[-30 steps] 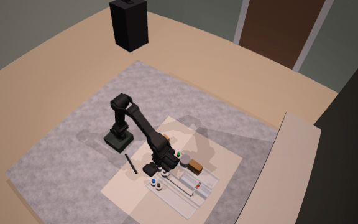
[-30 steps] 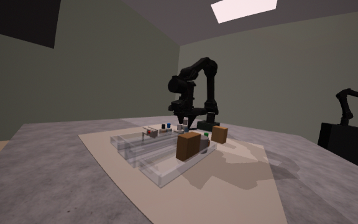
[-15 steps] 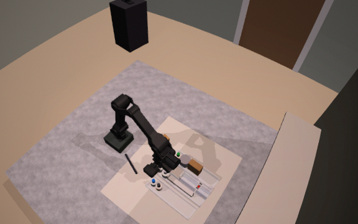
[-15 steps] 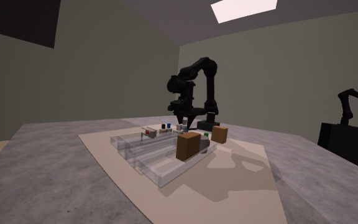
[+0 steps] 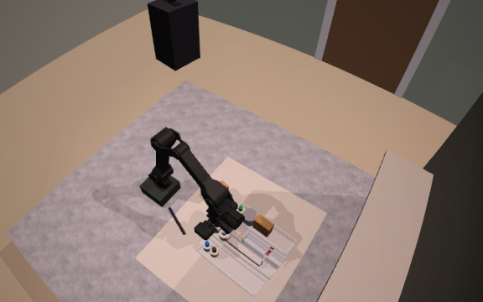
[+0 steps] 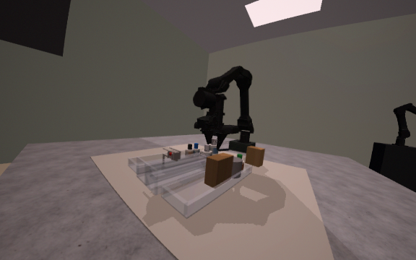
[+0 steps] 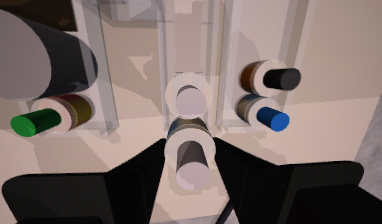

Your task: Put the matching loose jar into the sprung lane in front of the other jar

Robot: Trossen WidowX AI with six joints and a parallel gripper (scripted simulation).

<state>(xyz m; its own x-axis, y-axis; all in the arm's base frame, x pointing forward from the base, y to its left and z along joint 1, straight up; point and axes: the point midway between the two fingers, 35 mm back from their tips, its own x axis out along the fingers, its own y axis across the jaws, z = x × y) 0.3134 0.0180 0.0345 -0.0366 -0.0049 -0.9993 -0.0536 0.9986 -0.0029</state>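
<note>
Right now the grey cylinder is 60 mm ahead of my gripper tip, 130 mm to the left of it and 20 mm below it. From my gripper tip the other things lie so: brown box 130 mm ahead, 130 mm to the left, 10 mm below; black stick 150 mm behind, 90 mm to the right, 50 mm below; pale pusher piece 150 mm ahead, 40 mm to the left.
</note>
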